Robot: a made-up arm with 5 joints.
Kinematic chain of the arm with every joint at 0, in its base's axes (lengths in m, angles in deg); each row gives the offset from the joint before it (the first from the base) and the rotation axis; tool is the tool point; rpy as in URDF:
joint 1: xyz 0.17 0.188 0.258 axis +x
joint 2: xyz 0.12 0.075 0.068 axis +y
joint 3: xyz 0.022 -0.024 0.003 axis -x
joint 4: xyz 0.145 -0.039 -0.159 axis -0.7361 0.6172 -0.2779
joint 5: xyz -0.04 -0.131 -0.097 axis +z
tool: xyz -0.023 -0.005 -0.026 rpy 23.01 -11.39 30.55
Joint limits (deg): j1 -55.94..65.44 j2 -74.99..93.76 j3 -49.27..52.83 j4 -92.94..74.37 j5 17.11..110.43
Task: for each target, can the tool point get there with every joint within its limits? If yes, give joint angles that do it. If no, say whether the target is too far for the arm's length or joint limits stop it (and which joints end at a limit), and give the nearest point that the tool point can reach.
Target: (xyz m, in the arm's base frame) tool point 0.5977 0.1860 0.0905
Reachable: yes | joints 53.61 -32.49 8.95 -27.12 30.79
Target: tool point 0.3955 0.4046 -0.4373
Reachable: no: too far | nearest point 0.3539 0.3079 -0.1268 | short by 0.328 m
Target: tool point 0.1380 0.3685 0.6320
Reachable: no: joint limits stop it (at a limit: joint 1, joint 3, joint 5) | nearest point 0.2364 0.2387 0.4876 | short by 0.218 m
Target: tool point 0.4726 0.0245 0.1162
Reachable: yes | joints -33.60 -14.81 -14.66 1.11 24.25
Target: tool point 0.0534 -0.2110 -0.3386
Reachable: no: too far | nearest point 0.1634 0.0143 -0.0636 | short by 0.372 m
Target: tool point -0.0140 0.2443 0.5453
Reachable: no: joint limits stop it (at a limit: joint 1, joint 2, joint 3, joint 5) | nearest point -0.0403 0.3084 0.4062 | short by 0.155 m
